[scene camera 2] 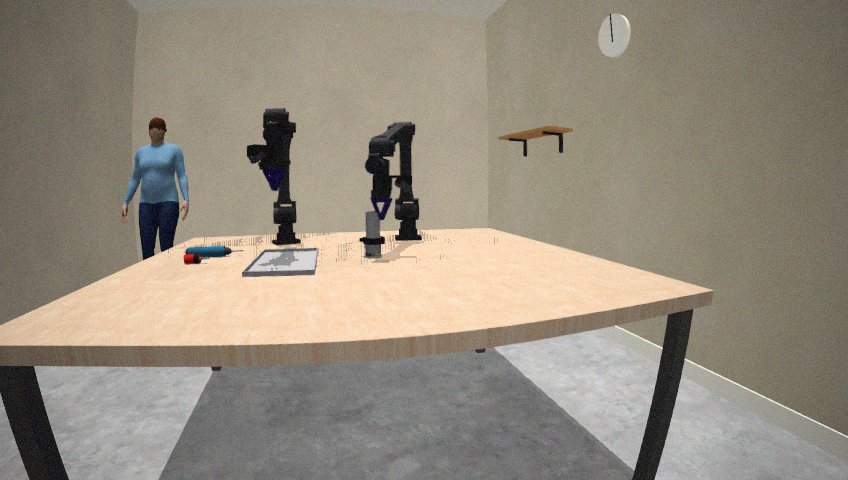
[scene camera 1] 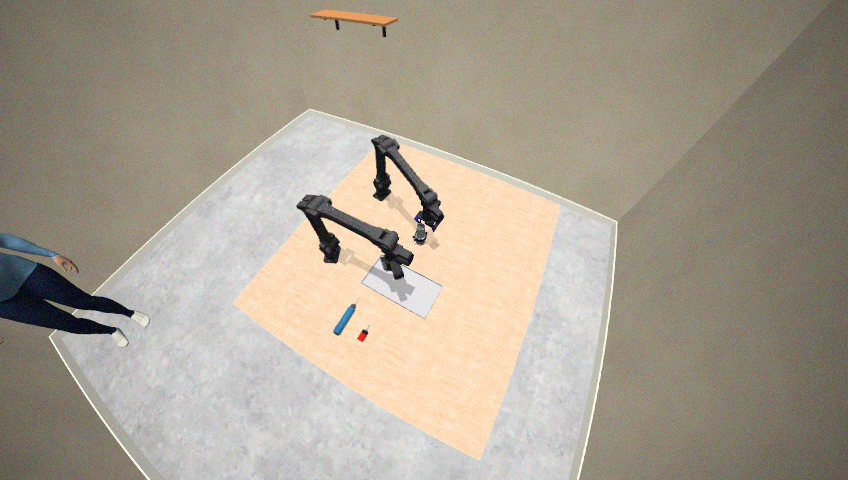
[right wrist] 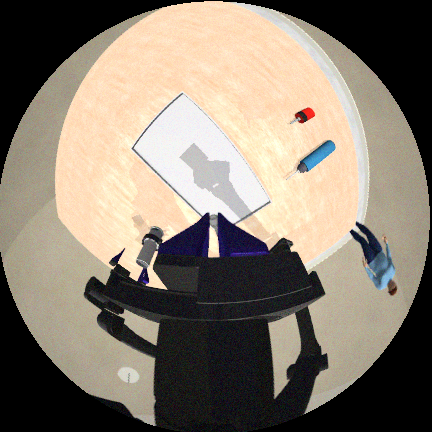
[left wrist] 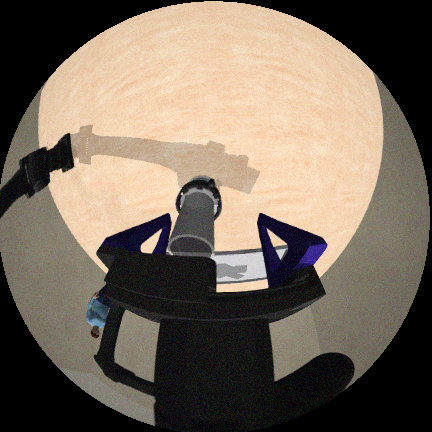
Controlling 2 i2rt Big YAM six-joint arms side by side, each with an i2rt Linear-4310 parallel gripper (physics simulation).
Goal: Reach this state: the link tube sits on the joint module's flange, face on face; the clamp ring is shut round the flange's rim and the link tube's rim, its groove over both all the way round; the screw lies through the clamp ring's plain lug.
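Seen in the pictures: left gripper, fingertip midpoint: (scene camera 2: 380,218) (scene camera 1: 426,227) (right wrist: 135,256) (left wrist: 213,217); right gripper, fingertip midpoint: (scene camera 2: 274,190) (right wrist: 213,217); left arm's base, origin of the base link: (scene camera 2: 408,239) (scene camera 1: 382,194) (left wrist: 66,152); right arm's base, origin of the base link: (scene camera 2: 286,243) (scene camera 1: 332,254) (right wrist: 279,247).
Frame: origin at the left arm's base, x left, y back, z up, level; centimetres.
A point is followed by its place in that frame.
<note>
The grey link tube (scene camera 1: 420,228) {x -17.4, y -45.9, z 16.0 cm} (scene camera 2: 372,224) {x -16.1, y -47.8, z 11.8 cm} (left wrist: 196,220) {x -13.6, y -45.8, z 13.9 cm} (right wrist: 147,253) {x -18.5, y -45.7, z 12.7 cm} stands upright on the joint module (scene camera 2: 373,251) {x -15.9, y -48.0, z 2.4 cm}. The black clamp ring (scene camera 2: 372,240) {x -16.2, y -49.0, z 6.4 cm} (left wrist: 219,202) {x -15.1, y -48.6, z 7.0 cm} lies around their joint; whether it is fully shut, and its groove, cannot be made out. My left gripper (scene camera 1: 426,224) {x -13.2, y -47.6, z 13.7 cm} (scene camera 2: 381,217) {x -13.2, y -47.6, z 13.7 cm} (left wrist: 213,217) {x -13.2, y -47.6, z 13.7 cm} is open at the tube's top; the tube shows between its fingers, nearer the left one in the left wrist view. Contact cannot be told. My right gripper (scene camera 1: 399,275) {x -49.6, y -53.2, z 24.5 cm} (scene camera 2: 274,189) {x -49.6, y -53.2, z 24.5 cm} (right wrist: 213,217) {x -49.6, y -53.2, z 24.5 cm} is shut on a small grey thing, seemingly the screw (right wrist: 214,221) {x -49.7, y -53.1, z 25.2 cm}, above the tray's edge.
A pale tray (scene camera 1: 433,300) {x -43.5, y -74.0, z 0.4 cm} (scene camera 2: 279,274) {x -43.5, y -75.0, z 0.5 cm} (right wrist: 156,118) {x -44.8, y -74.6, z 0.5 cm} with a dark rim lies under the right gripper. A blue screwdriver (scene camera 1: 344,320) {x -81.7, y -43.3, z 3.8 cm} (scene camera 2: 205,251) {x -81.3, y -44.3, z 2.5 cm} (right wrist: 319,155) {x -80.4, y -43.0, z 4.0 cm} and a short red driver (scene camera 1: 362,336) {x -82.2, y -56.2, z 3.2 cm} (scene camera 2: 191,258) {x -81.2, y -57.2, z 2.2 cm} (right wrist: 305,115) {x -80.4, y -55.5, z 3.5 cm} lie beyond it. A person (scene camera 2: 159,172) stands beyond the table.
</note>
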